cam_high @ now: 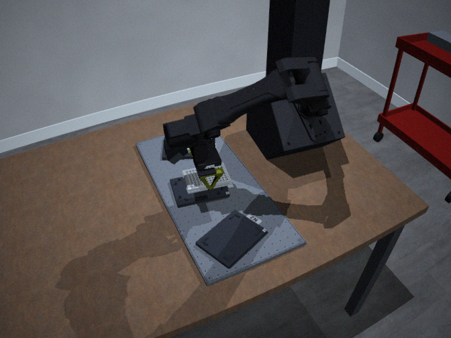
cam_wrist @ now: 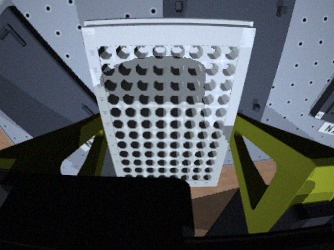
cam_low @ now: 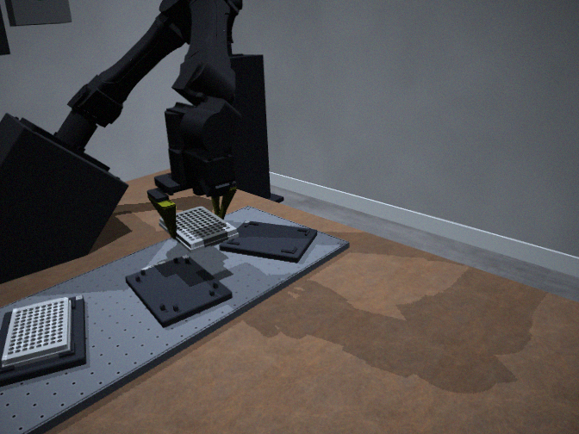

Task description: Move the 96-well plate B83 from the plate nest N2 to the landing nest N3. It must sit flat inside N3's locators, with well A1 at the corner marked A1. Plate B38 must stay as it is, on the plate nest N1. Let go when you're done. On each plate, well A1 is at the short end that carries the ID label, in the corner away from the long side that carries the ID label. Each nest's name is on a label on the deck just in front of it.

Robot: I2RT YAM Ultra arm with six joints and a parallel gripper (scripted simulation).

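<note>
The landing nest N3 lies 9 cm below my hand and 6 cm to the right of it. The rest, counted from my hand: dark nest N2 (16 cm to the left, 9 cm below, 1 cm ahead); N2 label (13 cm to the left, 10 cm below, 8 cm behind).
</note>
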